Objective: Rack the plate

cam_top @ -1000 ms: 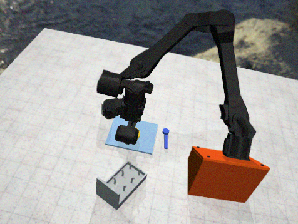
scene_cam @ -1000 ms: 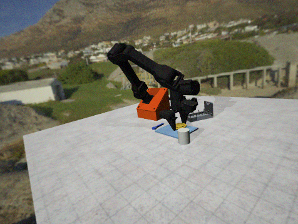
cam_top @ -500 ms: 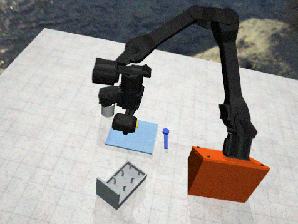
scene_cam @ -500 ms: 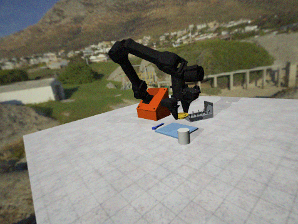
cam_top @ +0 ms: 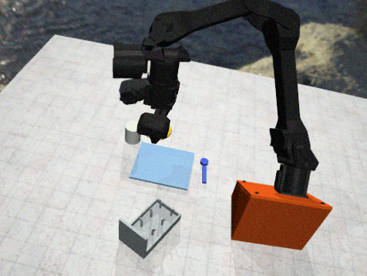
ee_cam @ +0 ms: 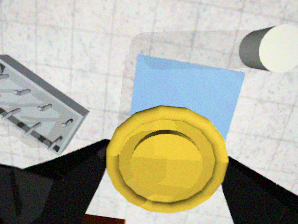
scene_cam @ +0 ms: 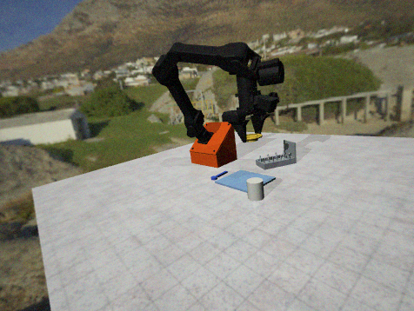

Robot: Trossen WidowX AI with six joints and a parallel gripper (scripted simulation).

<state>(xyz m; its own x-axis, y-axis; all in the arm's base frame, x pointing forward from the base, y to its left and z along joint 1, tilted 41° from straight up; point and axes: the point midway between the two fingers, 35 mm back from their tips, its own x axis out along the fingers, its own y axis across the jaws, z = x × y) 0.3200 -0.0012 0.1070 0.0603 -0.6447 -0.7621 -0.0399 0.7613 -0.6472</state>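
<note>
My gripper tip is now 40 mm past the grey dish rack, 170 mm to the right of it and 110 mm above it. Also, from my gripper tip: yellow plate 10 mm above; light blue mat 20 mm behind, 30 mm to the right, 130 mm below; white cup 80 mm ahead, 100 mm to the right, 110 mm below.
</note>
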